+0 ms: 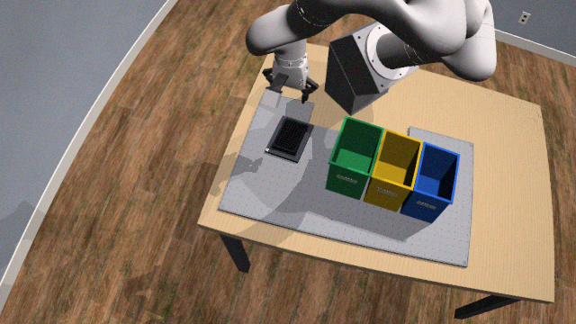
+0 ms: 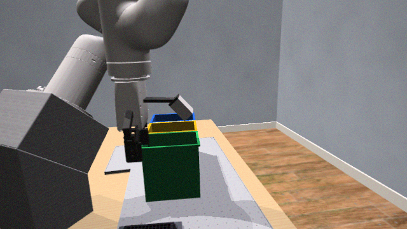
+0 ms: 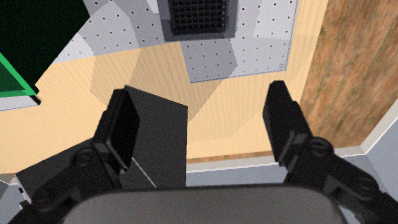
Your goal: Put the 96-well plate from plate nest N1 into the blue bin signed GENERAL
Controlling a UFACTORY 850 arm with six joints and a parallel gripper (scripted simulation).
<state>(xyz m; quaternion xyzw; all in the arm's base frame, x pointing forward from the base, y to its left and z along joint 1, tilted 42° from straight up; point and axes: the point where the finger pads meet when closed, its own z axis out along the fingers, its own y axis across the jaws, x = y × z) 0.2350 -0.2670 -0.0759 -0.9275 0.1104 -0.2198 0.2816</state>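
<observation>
Now: hand 230 mm above the black 96-well plate. Also, from my hand: yellow bin (80 mm ahead, 360 mm to the left, 160 mm below); dark plate nest (240 mm below); green bin (70 mm ahead, 230 mm to the left, 160 mm below).
</observation>
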